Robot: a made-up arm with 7 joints. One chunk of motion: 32 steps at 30 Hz.
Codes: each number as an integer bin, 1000 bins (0 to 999) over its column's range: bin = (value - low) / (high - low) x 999, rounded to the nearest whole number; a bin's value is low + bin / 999 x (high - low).
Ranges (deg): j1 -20..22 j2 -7..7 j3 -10..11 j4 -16..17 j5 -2..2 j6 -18..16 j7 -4..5
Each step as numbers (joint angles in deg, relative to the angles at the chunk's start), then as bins.
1 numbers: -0.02 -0.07 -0.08 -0.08 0.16 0.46 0.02
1 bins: 475 495 472 482 539 542 446
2 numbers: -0.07 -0.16 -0.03 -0.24 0.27 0.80 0.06
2 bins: 474 488 474 477 567 552 451
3 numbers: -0.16 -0.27 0.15 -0.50 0.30 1.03 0.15
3 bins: 472 480 483 469 574 559 461
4 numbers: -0.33 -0.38 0.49 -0.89 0.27 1.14 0.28
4 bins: 468 472 499 457 567 562 475
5 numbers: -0.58 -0.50 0.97 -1.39 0.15 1.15 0.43
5 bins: 462 464 522 442 537 563 492
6 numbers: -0.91 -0.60 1.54 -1.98 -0.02 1.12 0.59
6 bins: 454 457 549 424 495 562 509
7 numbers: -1.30 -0.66 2.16 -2.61 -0.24 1.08 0.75
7 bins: 445 452 578 405 440 561 527
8 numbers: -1.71 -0.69 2.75 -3.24 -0.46 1.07 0.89
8 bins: 435 450 607 386 385 560 543
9 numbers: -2.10 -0.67 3.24 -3.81 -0.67 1.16 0.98
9 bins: 426 452 630 369 332 563 553
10 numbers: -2.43 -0.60 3.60 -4.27 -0.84 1.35 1.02
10 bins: 418 457 647 355 290 569 557
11 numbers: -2.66 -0.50 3.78 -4.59 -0.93 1.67 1.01
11 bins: 412 464 656 345 267 578 556
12 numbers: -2.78 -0.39 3.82 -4.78 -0.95 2.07 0.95
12 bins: 410 472 657 340 262 590 549
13 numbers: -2.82 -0.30 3.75 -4.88 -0.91 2.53 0.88
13 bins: 409 478 654 337 272 603 542
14 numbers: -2.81 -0.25 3.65 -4.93 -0.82 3.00 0.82
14 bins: 409 482 649 335 295 617 535
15 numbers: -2.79 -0.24 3.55 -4.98 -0.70 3.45 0.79
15 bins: 409 482 645 334 325 630 532
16 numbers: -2.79 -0.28 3.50 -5.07 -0.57 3.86 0.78
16 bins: 409 480 642 331 357 642 531
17 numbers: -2.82 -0.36 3.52 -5.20 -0.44 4.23 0.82
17 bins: 409 474 643 327 390 653 535
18 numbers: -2.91 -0.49 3.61 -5.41 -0.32 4.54 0.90
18 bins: 406 465 647 321 420 662 544
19 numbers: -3.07 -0.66 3.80 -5.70 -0.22 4.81 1.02
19 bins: 403 452 656 312 445 670 557
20 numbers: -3.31 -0.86 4.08 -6.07 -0.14 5.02 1.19
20 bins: 397 438 670 301 465 676 576
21 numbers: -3.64 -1.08 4.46 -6.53 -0.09 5.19 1.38
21 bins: 389 422 688 287 477 681 597
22 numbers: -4.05 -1.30 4.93 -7.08 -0.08 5.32 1.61
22 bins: 379 407 710 270 480 685 623
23 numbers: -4.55 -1.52 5.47 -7.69 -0.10 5.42 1.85
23 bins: 367 391 736 252 475 688 649
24 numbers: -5.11 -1.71 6.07 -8.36 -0.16 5.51 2.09
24 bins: 354 377 764 231 460 691 676
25 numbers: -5.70 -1.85 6.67 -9.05 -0.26 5.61 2.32
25 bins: 340 367 793 210 435 694 702
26 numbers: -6.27 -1.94 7.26 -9.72 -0.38 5.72 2.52
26 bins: 327 361 821 190 405 697 724
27 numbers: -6.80 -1.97 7.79 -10.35 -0.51 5.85 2.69
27 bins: 314 359 846 171 372 701 743
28 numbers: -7.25 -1.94 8.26 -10.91 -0.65 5.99 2.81
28 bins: 303 361 869 154 337 705 756
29 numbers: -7.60 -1.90 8.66 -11.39 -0.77 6.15 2.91
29 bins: 295 364 888 140 307 710 767
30 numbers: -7.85 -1.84 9.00 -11.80 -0.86 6.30 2.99
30 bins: 289 368 904 127 285 714 776
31 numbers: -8.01 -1.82 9.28 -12.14 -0.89 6.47 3.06
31 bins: 285 370 917 117 277 719 784
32 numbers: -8.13 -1.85 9.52 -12.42 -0.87 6.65 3.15
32 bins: 282 367 929 108 282 724 794
